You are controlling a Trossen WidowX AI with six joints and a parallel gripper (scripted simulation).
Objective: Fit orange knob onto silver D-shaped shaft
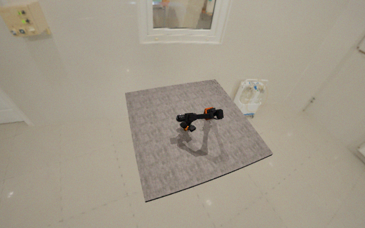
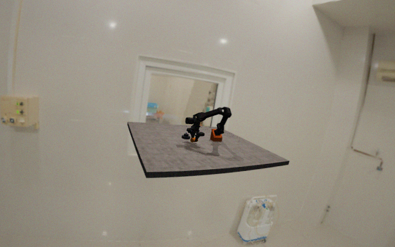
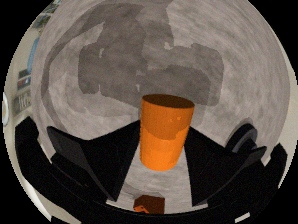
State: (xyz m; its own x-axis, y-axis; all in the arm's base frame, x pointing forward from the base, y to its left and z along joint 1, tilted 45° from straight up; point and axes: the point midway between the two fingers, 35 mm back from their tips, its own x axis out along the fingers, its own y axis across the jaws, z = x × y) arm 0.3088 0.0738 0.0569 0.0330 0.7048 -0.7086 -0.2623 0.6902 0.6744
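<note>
The round pedestal lies 10 mm ahead of my gripper tip, 170 mm to the right of it and 10 mm above it. Round my gripper tip: orange knob: 10 mm ahead, 10 mm above.
</note>
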